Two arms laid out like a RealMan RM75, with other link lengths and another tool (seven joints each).
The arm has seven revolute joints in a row. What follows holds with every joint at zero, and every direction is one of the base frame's.
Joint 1 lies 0.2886 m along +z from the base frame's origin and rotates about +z.
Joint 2 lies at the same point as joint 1 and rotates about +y.
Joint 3 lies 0.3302 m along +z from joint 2 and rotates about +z.
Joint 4 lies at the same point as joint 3 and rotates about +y.
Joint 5 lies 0.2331 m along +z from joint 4 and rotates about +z.
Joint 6 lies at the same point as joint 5 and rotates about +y.
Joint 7 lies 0.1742 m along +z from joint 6 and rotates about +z.
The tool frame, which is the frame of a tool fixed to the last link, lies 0.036 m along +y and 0.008 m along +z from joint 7; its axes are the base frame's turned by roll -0.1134, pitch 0 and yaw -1.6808 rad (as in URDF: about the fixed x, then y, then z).
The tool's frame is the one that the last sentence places.
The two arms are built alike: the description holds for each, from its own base.
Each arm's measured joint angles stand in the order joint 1, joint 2, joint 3, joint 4, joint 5, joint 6, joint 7.
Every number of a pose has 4 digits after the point. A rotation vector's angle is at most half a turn.
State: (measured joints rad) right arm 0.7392 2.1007 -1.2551 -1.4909 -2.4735 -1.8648 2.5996; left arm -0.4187 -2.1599 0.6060 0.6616 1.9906 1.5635 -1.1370
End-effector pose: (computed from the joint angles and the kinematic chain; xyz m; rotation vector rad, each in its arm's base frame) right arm 0.1381 0.3768 -0.0068 2.5088 1.4662 0.5515; left arm -0.3230 0.3220 -0.0522 1.4321 2.3280 1.0573
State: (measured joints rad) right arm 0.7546 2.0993 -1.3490 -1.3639 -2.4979 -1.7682 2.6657; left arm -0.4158 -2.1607 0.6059 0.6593 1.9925 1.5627 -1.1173
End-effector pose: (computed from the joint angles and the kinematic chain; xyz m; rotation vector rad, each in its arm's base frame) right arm 0.1496 0.3843 -0.0377 2.5105 1.3455 0.5901; left arm -0.3246 0.3204 -0.0536 1.4524 2.3216 1.0583
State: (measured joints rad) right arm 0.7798 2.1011 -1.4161 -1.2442 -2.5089 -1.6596 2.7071; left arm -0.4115 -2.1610 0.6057 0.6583 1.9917 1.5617 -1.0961
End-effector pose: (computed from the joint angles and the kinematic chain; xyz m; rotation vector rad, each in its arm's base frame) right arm 0.1575 0.3940 -0.0647 2.5216 1.2806 0.6251; left arm -0.3265 0.3189 -0.0542 1.4744 2.3143 1.0640
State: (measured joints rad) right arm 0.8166 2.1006 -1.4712 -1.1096 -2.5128 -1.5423 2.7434; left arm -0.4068 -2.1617 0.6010 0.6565 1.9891 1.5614 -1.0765
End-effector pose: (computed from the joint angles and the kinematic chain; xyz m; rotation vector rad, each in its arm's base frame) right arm 0.1665 0.4059 -0.0896 2.5395 1.2211 0.6665; left arm -0.3284 0.3176 -0.0543 1.4892 2.3073 1.0770
